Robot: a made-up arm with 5 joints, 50 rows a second.
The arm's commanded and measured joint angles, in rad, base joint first. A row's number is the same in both.
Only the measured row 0 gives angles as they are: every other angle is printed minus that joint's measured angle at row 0.
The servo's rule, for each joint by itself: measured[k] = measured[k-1] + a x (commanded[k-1-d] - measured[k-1]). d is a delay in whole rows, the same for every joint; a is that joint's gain. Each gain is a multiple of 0.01, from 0.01 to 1. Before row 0 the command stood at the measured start. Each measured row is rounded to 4 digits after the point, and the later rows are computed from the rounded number. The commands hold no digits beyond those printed.
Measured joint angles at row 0:
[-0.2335, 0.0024, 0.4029, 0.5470, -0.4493]
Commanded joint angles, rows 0 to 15:
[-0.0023, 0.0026, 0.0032, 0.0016, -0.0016]
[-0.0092, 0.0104, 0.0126, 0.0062, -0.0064]
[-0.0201, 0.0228, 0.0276, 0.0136, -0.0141]
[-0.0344, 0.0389, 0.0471, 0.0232, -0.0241]
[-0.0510, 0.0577, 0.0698, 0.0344, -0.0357]
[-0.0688, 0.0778, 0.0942, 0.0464, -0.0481]
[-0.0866, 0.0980, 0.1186, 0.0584, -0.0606]
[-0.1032, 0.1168, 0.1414, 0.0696, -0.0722]
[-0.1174, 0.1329, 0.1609, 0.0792, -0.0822]
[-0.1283, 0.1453, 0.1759, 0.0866, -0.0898]
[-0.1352, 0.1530, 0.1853, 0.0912, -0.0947]
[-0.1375, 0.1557, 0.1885, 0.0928, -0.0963]
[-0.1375, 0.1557, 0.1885, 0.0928, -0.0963]
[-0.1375, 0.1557, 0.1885, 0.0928, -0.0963]
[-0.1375, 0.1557, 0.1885, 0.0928, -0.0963]
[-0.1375, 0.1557, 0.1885, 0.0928, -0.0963]
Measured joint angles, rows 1 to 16:
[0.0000, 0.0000, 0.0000, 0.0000, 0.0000]
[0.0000, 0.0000, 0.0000, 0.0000, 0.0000]
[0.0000, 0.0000, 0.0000, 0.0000, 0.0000]
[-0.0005, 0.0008, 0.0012, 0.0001, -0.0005]
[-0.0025, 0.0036, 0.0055, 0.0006, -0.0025]
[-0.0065, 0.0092, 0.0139, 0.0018, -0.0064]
[-0.0129, 0.0178, 0.0265, 0.0037, -0.0124]
[-0.0217, 0.0294, 0.0430, 0.0065, -0.0203]
[-0.0325, 0.0434, 0.0625, 0.0101, -0.0298]
[-0.0449, 0.0592, 0.0838, 0.0144, -0.0403]
[-0.0583, 0.0759, 0.1057, 0.0194, -0.0511]
[-0.0719, 0.0924, 0.1267, 0.0248, -0.0617]
[-0.0849, 0.1077, 0.1454, 0.0304, -0.0713]
[-0.0965, 0.1208, 0.1606, 0.0359, -0.0793]
[-0.1059, 0.1309, 0.1712, 0.0410, -0.0851]
[-0.1132, 0.1381, 0.1778, 0.0457, -0.0889]
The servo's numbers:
d 3
a 0.23 0.29 0.38 0.09 0.34

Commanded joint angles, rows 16 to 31:
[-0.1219, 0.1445, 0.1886, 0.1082, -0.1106]
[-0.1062, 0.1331, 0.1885, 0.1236, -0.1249]
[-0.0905, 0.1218, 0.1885, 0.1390, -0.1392]
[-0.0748, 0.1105, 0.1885, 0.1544, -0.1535]
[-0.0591, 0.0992, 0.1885, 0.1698, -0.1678]
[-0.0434, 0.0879, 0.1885, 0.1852, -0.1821]
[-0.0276, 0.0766, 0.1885, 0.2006, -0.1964]
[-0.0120, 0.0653, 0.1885, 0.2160, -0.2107]
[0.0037, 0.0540, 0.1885, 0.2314, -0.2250]
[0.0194, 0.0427, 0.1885, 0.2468, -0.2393]
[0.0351, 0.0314, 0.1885, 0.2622, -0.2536]
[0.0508, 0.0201, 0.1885, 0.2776, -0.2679]
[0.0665, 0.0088, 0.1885, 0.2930, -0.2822]
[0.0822, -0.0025, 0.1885, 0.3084, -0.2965]
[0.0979, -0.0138, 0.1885, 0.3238, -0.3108]
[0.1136, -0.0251, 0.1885, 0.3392, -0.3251]
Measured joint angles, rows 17 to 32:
[-0.1188, 0.1432, 0.1819, 0.0499, -0.0914]
[-0.1231, 0.1468, 0.1844, 0.0538, -0.0931]
[-0.1264, 0.1494, 0.1860, 0.0573, -0.0942]
[-0.1254, 0.1480, 0.1870, 0.0619, -0.0998]
[-0.1210, 0.1437, 0.1876, 0.0675, -0.1083]
[-0.1140, 0.1373, 0.1879, 0.0739, -0.1188]
[-0.1050, 0.1295, 0.1881, 0.0811, -0.1306]
[-0.0944, 0.1207, 0.1883, 0.0891, -0.1432]
[-0.0827, 0.1112, 0.1884, 0.0977, -0.1564]
[-0.0700, 0.1012, 0.1884, 0.1070, -0.1700]
[-0.0567, 0.0908, 0.1884, 0.1168, -0.1838]
[-0.0428, 0.0801, 0.1884, 0.1271, -0.1978]
[-0.0285, 0.0693, 0.1884, 0.1379, -0.2119]
[-0.0139, 0.0583, 0.1884, 0.1491, -0.2261]
[0.0010, 0.0472, 0.1884, 0.1607, -0.2403]
[0.0161, 0.0361, 0.1884, 0.1726, -0.2545]

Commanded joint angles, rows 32 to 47:
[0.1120, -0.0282, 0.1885, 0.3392, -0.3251]
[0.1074, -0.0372, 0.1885, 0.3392, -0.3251]
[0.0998, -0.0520, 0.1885, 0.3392, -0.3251]
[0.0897, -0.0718, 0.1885, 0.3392, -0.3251]
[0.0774, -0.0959, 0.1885, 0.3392, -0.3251]
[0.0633, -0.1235, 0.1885, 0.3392, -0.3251]
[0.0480, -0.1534, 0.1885, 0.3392, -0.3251]
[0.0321, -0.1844, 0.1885, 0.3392, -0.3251]
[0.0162, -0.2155, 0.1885, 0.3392, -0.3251]
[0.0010, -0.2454, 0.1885, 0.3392, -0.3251]
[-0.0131, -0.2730, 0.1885, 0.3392, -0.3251]
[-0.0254, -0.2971, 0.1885, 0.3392, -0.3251]
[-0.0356, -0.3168, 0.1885, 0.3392, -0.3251]
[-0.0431, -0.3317, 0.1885, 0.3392, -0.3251]
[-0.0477, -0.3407, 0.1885, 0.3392, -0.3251]
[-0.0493, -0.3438, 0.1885, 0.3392, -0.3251]
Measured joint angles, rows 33 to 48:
[0.0313, 0.0249, 0.1884, 0.1848, -0.2688]
[0.0466, 0.0137, 0.1884, 0.1973, -0.2831]
[0.0620, 0.0024, 0.1884, 0.2101, -0.2974]
[0.0735, -0.0065, 0.1884, 0.2217, -0.3068]
[0.0813, -0.0154, 0.1884, 0.2323, -0.3130]
[0.0856, -0.0260, 0.1884, 0.2419, -0.3171]
[0.0865, -0.0393, 0.1884, 0.2507, -0.3198]
[0.0844, -0.0557, 0.1884, 0.2587, -0.3216]
[0.0795, -0.0754, 0.1884, 0.2659, -0.3228]
[0.0723, -0.0980, 0.1884, 0.2725, -0.3236]
[0.0631, -0.1231, 0.1884, 0.2785, -0.3241]
[0.0523, -0.1499, 0.1884, 0.2840, -0.3244]
[0.0405, -0.1776, 0.1884, 0.2890, -0.3246]
[0.0282, -0.2053, 0.1884, 0.2935, -0.3248]
[0.0159, -0.2319, 0.1884, 0.2976, -0.3249]
[0.0041, -0.2565, 0.1884, 0.3013, -0.3250]

